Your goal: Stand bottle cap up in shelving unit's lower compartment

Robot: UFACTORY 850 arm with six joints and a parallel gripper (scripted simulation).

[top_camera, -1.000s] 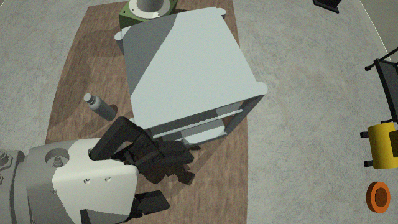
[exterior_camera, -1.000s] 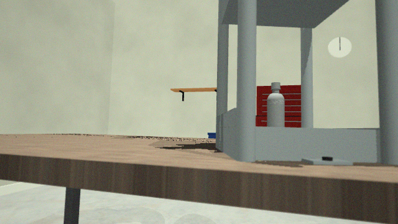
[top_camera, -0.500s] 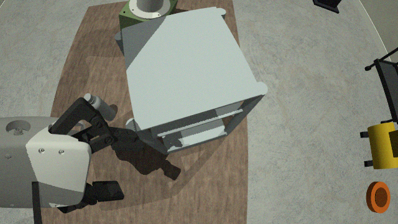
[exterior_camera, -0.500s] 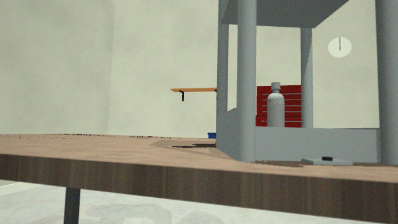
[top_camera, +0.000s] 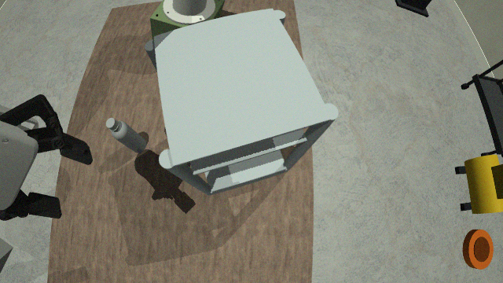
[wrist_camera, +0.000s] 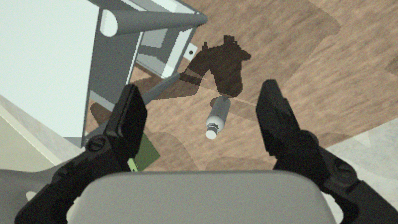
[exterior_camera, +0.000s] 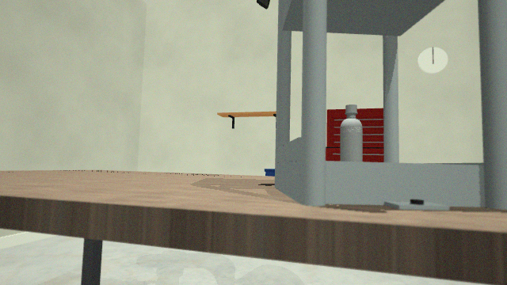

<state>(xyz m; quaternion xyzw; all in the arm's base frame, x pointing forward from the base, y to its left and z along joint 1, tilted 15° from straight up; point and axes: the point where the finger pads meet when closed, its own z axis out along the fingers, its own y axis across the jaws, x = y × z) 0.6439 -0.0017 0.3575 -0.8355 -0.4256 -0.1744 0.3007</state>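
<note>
My hand is 32 cm above the grey bottle, 16 cm past it and 15 cm to the left of it. Also, from my hand: grey shelving unit (25 cm below, 20 cm behind, 17 cm to the left).
</note>
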